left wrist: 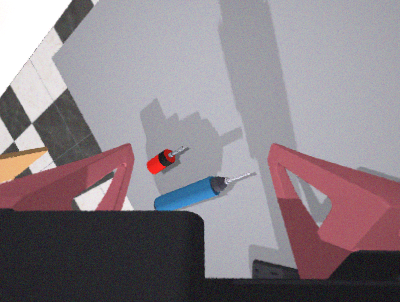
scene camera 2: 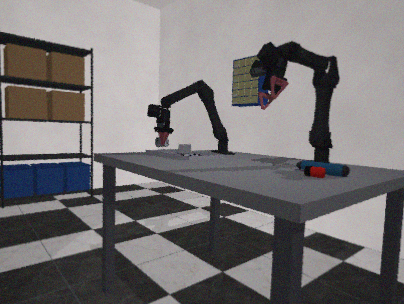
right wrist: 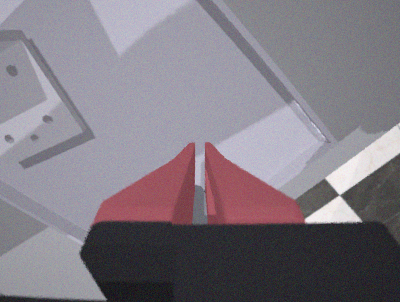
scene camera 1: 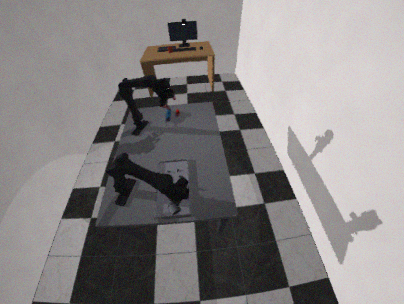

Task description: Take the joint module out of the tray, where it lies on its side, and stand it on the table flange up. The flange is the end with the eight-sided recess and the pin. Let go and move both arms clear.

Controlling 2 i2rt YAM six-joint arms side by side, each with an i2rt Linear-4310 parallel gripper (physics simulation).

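Places are measured from the left arm's base along level axes (x left, y back, z up), in metres.
Pixels of known places: left gripper, fingertip midpoint: [left wrist: 200, 151] [scene camera 2: 268, 104] [scene camera 1: 172, 104]; right gripper, fingertip midpoint: [scene camera 2: 162, 145] [right wrist: 199, 152] [scene camera 1: 179, 200]; left arm's base, link origin: [scene camera 1: 140, 128]; right arm's base, link origin: [scene camera 2: 222, 153] [scene camera 1: 126, 191].
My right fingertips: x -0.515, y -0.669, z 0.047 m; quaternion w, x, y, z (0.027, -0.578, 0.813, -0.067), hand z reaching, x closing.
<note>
Ahead of a thing's pixels: the offset from my right fingertips to its top centre. "pt": to the spot under its first point.
The joint module @(pt dx -0.069, dy -0.003, dz +0.043 m) [scene camera 1: 173, 208] [scene camera 2: 160, 142] [right wrist: 199, 205] is pale grey and rounded. My right gripper [scene camera 2: 162, 139] [right wrist: 199, 152] is shut on it, and it hangs a little above the tray @(dx +0.096, dy +0.097, dz -0.031 m) [scene camera 2: 153, 151] [right wrist: 140, 90]. In the right wrist view a grey sliver of it shows between the nearly closed red fingers; the rest is hidden below the wrist housing. Which way its flange faces cannot be told. My left gripper [scene camera 1: 171, 101] [scene camera 2: 269, 103] [left wrist: 200, 151] is wide open and empty, high above the table's other end.
A blue screwdriver @(pt dx +0.722, dy +0.468, dz -0.007 m) [scene camera 1: 168, 115] [scene camera 2: 327, 168] [left wrist: 187, 193] and a red screwdriver @(dx +0.799, dy +0.406, dz -0.012 m) [scene camera 1: 177, 112] [scene camera 2: 316, 172] [left wrist: 161, 161] lie below the left gripper. A pale block [scene camera 2: 184, 148] stands near the tray. A holed grey plate @(pt dx +0.055, dy +0.099, dz -0.031 m) [right wrist: 30, 107] lies in the tray.
</note>
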